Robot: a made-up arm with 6 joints.
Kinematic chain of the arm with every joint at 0, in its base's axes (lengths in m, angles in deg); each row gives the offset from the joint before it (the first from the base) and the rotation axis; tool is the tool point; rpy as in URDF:
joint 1: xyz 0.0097 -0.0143 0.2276 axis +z
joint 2: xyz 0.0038 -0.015 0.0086 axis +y
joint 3: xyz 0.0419 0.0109 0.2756 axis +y
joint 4: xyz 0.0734 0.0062 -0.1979 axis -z
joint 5: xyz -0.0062 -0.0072 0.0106 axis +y
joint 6: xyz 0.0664 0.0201 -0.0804 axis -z
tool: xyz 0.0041 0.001 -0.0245 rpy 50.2 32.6 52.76
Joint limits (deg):
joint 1: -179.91..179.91
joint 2: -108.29..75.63
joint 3: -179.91..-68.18
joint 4: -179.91..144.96
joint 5: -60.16..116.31
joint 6: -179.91..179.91
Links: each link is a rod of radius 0.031 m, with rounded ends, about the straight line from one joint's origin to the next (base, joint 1, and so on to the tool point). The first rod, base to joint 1, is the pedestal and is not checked.
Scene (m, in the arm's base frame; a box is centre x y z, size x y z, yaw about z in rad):
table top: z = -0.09
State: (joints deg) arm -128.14 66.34 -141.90 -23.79 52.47 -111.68
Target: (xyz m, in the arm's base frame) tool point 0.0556 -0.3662 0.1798
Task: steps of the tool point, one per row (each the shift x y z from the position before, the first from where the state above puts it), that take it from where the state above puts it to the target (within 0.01 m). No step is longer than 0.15 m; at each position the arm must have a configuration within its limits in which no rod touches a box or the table.
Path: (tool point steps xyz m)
1: 0.1084 -0.0277 -0.0360
2: 0.1115 0.0098 -0.0259
3: 0.1011 0.0438 -0.0129
4: 0.0799 0.0689 0.0015

